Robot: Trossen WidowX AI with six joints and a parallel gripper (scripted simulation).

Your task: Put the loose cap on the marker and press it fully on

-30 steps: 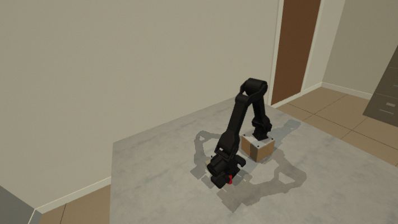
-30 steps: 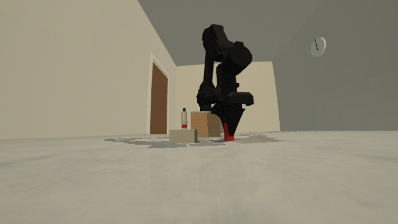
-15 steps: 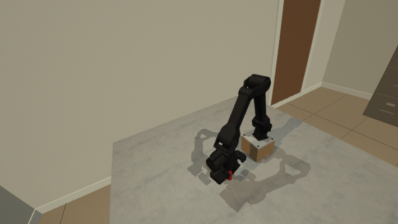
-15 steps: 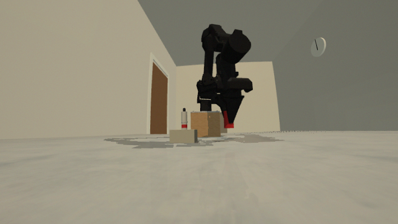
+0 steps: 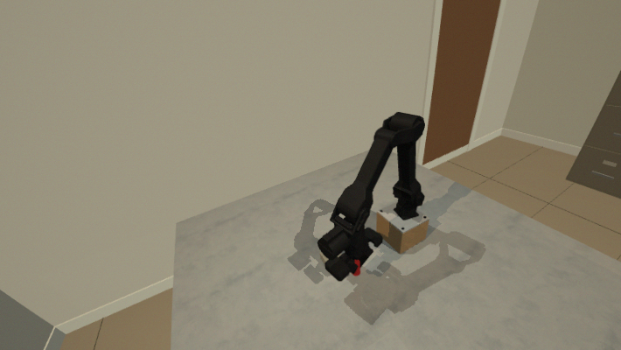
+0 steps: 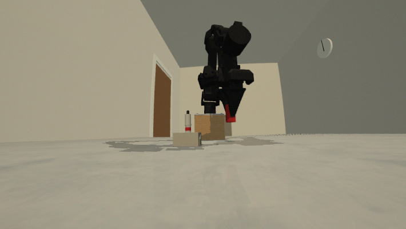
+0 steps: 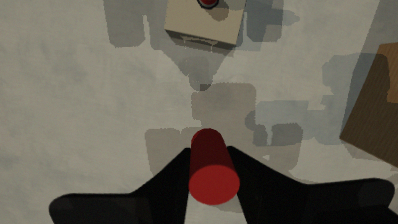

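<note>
Right now the holder block is 40 mm ahead of my gripper tip, 110 mm to the right of it and 60 mm below it. Round my gripper tip: marker cap (10 mm above).
</note>
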